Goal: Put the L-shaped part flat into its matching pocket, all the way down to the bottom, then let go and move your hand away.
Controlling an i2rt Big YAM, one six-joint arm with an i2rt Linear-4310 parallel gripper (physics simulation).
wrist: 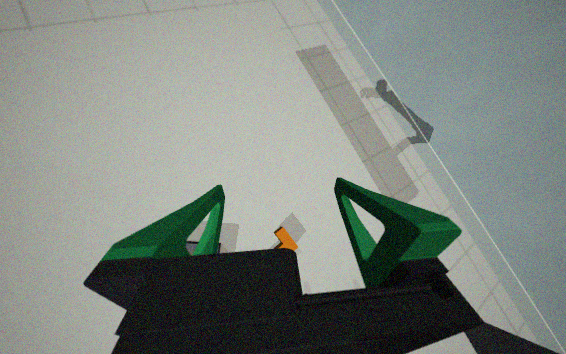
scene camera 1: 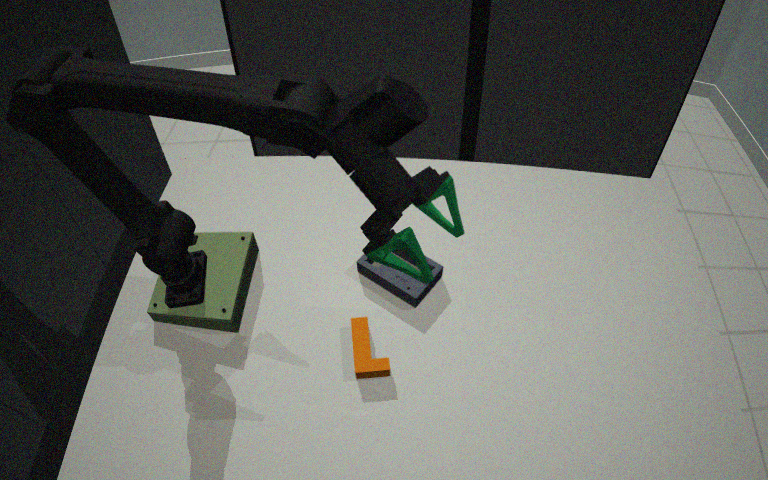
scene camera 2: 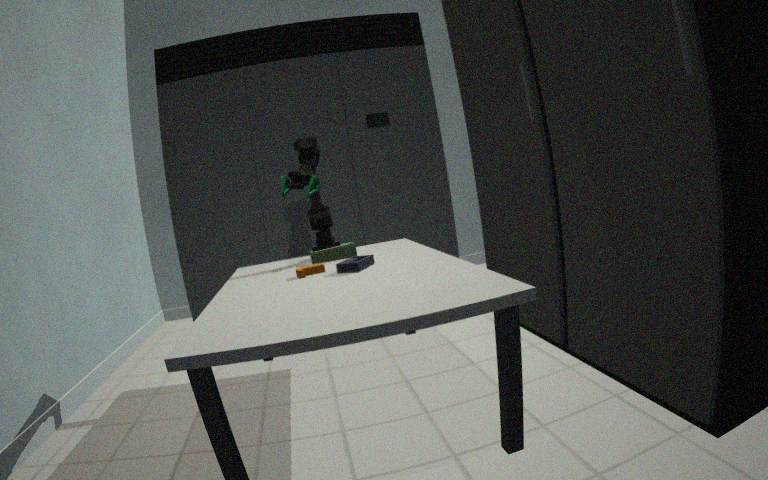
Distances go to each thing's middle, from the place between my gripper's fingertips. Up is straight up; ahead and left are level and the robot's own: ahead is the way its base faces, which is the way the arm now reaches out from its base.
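I find the orange L-shaped part [scene camera 1: 365, 367] 100 mm behind my hand and 30 mm to the left of it, and the part is also 290 mm below my hand.
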